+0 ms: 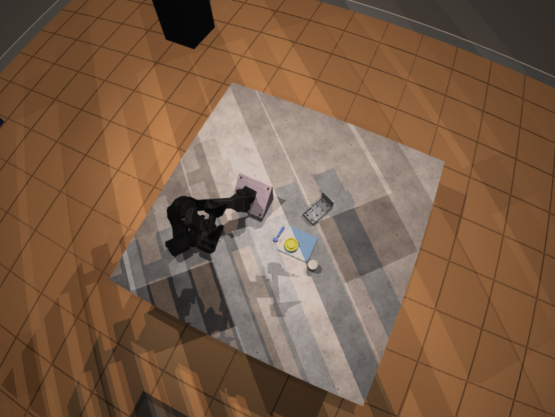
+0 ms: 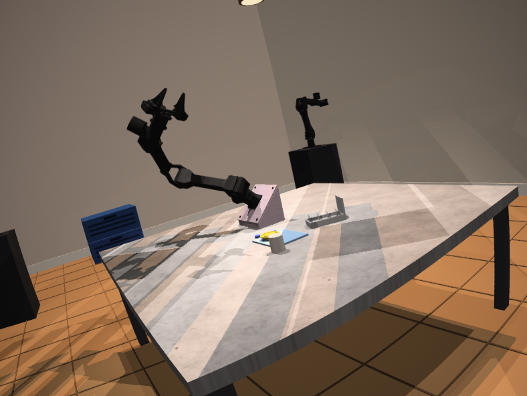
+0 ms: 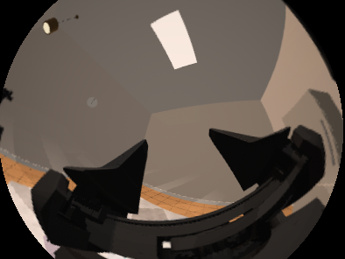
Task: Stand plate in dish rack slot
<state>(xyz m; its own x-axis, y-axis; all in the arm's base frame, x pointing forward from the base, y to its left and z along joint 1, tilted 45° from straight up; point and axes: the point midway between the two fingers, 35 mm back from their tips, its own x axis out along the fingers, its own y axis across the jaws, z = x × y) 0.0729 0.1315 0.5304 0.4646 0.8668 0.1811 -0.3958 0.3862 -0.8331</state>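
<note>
Right now my gripper tip is 560 mm above the yellow plate, 160 mm to the right of it and 160 mm short of it. Also, from my gripper tip: light blue mat: 570 mm below, 190 mm ahead, 180 mm to the left; blue spoon: 570 mm below, 180 mm to the left, 80 mm ahead; beige cup: 550 mm below, 290 mm ahead, 120 mm to the left.
</note>
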